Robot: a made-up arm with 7 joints. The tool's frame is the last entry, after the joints. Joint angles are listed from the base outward.
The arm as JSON. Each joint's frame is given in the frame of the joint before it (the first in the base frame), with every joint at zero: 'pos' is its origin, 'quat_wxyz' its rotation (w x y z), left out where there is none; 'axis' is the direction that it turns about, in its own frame. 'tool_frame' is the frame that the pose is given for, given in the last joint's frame.
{
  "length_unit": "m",
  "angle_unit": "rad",
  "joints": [
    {
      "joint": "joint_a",
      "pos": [
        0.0,
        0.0,
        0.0
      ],
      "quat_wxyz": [
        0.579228,
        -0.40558,
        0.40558,
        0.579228
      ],
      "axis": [
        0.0,
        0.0,
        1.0
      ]
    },
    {
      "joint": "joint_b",
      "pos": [
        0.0,
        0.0,
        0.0
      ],
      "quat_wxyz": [
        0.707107,
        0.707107,
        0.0,
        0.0
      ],
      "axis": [
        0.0,
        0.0,
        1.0
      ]
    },
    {
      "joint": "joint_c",
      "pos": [
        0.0,
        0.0,
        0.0
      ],
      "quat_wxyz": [
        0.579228,
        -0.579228,
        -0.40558,
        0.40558
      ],
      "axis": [
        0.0,
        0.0,
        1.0
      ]
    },
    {
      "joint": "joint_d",
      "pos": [
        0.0,
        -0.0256,
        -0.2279
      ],
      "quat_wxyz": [
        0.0,
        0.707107,
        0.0,
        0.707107
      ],
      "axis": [
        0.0,
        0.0,
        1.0
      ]
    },
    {
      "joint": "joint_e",
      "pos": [
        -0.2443,
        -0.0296,
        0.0
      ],
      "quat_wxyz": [
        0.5,
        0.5,
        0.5,
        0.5
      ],
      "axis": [
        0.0,
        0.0,
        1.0
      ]
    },
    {
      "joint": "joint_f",
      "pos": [
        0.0,
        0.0,
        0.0
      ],
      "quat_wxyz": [
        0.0,
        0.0,
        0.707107,
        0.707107
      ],
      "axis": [
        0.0,
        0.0,
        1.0
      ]
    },
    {
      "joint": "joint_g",
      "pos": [
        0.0,
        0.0,
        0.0
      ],
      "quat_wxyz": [
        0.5,
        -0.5,
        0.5,
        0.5
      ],
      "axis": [
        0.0,
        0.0,
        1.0
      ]
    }
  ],
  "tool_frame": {
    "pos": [
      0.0,
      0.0,
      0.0
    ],
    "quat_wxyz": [
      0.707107,
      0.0,
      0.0,
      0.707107
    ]
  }
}
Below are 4 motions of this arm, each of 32 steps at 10 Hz.
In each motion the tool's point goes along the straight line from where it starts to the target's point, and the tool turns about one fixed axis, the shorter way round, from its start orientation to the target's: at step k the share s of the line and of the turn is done. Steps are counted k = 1, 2, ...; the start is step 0. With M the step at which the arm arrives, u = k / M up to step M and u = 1 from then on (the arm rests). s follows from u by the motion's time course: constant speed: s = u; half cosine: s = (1 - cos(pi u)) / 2; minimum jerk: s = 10 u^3 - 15 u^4 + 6 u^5.
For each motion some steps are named. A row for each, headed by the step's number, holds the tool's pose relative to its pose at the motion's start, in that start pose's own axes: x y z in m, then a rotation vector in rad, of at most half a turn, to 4 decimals.
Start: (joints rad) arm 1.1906 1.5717 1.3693 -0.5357 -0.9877 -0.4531 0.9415
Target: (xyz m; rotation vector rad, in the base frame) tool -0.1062 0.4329 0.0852 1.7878 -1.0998 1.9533
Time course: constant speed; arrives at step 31
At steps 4, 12, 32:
4: -0.0079 -0.0050 0.0069 0.1680 0.0986 0.2009
12: -0.0237 -0.0150 0.0207 0.5040 0.2957 0.6027
32: -0.0612 -0.0388 0.0535 1.3021 0.7640 1.5570

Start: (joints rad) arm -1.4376 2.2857 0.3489 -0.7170 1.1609 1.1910 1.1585
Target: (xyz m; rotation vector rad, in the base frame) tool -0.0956 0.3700 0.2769 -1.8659 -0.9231 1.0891
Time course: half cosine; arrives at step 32
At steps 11, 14, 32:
11: -0.0011 0.0191 -0.0241 0.1018 0.2556 0.1578
14: -0.0017 0.0290 -0.0368 0.1550 0.3893 0.2403
32: -0.0043 0.0722 -0.0913 0.3850 0.9672 0.5970

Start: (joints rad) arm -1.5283 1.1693 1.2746 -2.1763 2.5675 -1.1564 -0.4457
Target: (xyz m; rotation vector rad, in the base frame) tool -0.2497 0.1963 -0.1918 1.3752 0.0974 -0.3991
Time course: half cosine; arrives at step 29
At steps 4, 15, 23, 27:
4: 0.0059 -0.0165 -0.0012 0.0018 -0.0290 0.0181
15: 0.0668 -0.1883 -0.0141 0.0206 -0.3312 0.2059
23: 0.1139 -0.3209 -0.0240 0.0350 -0.5643 0.3508
27: 0.1253 -0.3531 -0.0264 0.0386 -0.6211 0.3860

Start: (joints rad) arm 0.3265 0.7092 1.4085 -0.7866 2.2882 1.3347 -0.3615
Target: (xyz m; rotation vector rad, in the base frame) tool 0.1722 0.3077 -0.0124 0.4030 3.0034 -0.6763
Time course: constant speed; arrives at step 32
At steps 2, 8, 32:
2: -0.0088 -0.0095 -0.0159 -0.0464 -0.0582 -0.0282
8: -0.0351 -0.0379 -0.0635 -0.1855 -0.2327 -0.1128
32: -0.1402 -0.1515 -0.2539 -0.7420 -0.9308 -0.4514

